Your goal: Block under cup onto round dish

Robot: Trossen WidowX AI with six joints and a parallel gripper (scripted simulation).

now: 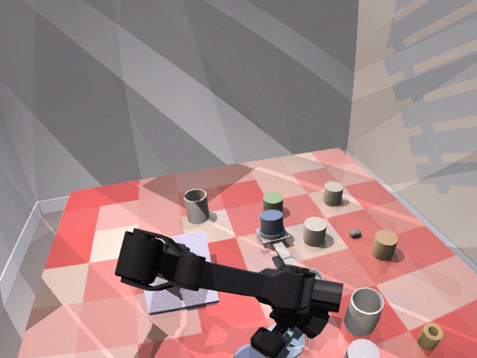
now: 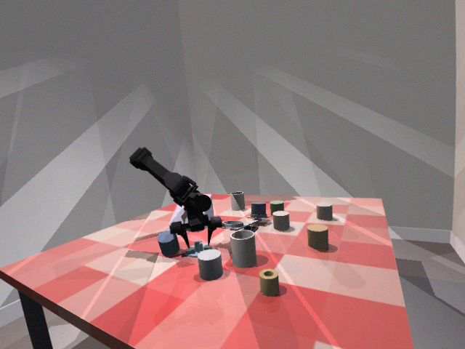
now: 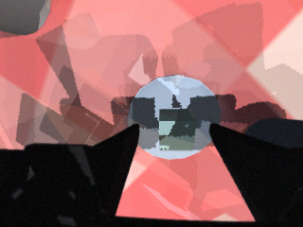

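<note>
My gripper tip is now right at the teal block. Also, from my gripper tip: brown ring 11 cm behind, 4 cm to the right, 1 cm below; then round dish 2 cm below; then blue cup 9 cm behind, 8 cm to the right, 2 cm above.
</note>
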